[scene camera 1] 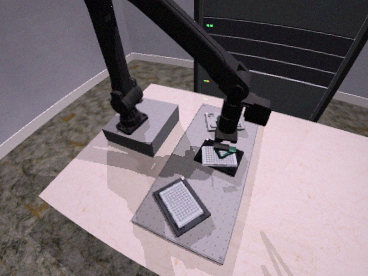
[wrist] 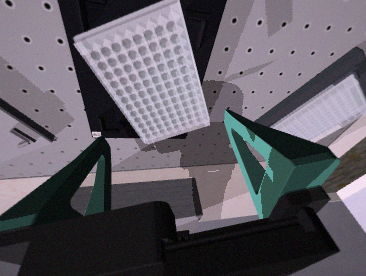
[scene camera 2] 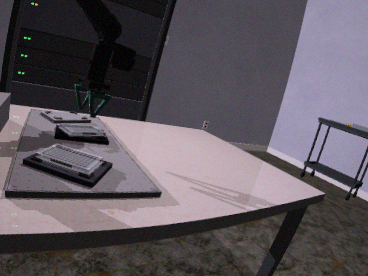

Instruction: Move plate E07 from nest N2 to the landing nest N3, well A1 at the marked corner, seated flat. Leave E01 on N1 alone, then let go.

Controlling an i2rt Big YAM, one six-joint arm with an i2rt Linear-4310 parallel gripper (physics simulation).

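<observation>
A clear plate, apparently E07 point(scene camera 1: 219, 159) point(scene camera 2: 83, 130) point(wrist: 150, 75), lies on the middle black nest point(scene camera 1: 235, 170) point(scene camera 2: 100, 140) point(wrist: 95, 107). It is turned askew to the nest, and one corner overhangs its edge; it does not look flat. A small white mark shows at one nest corner in the wrist view. The other plate, apparently E01 point(scene camera 1: 181, 203) point(scene camera 2: 70, 159) point(wrist: 325, 107), sits on the near dark nest point(scene camera 1: 202, 214) point(scene camera 2: 98, 176). My gripper point(scene camera 1: 223, 150) point(scene camera 2: 87, 111) point(wrist: 165, 128) is open and empty, above the middle nest. Nest numbers and well A1 are unreadable.
A light grey nest point(scene camera 1: 210, 121) point(scene camera 2: 56, 118) without a plate stands at the far end of the perforated board point(scene camera 1: 227, 200) point(scene camera 2: 135, 180). The arm's grey base block point(scene camera 1: 160, 125) stands left of the board. A dark cabinet point(scene camera 1: 280, 55) stands behind the table.
</observation>
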